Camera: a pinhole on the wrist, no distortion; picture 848 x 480 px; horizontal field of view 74.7 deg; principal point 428.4 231.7 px. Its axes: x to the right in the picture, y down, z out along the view. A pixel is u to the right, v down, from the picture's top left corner.
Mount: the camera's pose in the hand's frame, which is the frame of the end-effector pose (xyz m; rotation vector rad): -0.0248 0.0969 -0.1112 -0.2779 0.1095 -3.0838
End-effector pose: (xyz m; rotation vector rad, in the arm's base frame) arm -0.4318 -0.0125 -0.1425 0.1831 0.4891 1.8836
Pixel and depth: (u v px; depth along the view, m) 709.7 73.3 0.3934
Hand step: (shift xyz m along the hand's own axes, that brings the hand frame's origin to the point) -0.1539 0.1727 0.3185
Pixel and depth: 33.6 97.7 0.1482
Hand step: 0.1041 0.1279 0.0183
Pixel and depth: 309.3 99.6 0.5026
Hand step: 0.1672 0.1879 0.3719
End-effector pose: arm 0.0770 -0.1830 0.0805 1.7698 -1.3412 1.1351
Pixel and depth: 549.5 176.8 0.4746
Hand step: -0.0428 0.1070 0.3764
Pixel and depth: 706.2 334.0 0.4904
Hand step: -0.1742 -0.0378 0.4068
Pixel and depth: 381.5 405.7 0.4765
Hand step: 0.1060 -0.0815 0.3383
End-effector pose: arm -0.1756 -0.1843 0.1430 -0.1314 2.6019 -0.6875
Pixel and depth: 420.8 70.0 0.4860
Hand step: 0.0640 0.2059 0.3751
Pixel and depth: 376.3 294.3 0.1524
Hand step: 0.0173 0.0704 0.0346
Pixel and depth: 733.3 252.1 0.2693
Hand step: -0.1212 0.0618 0.1785
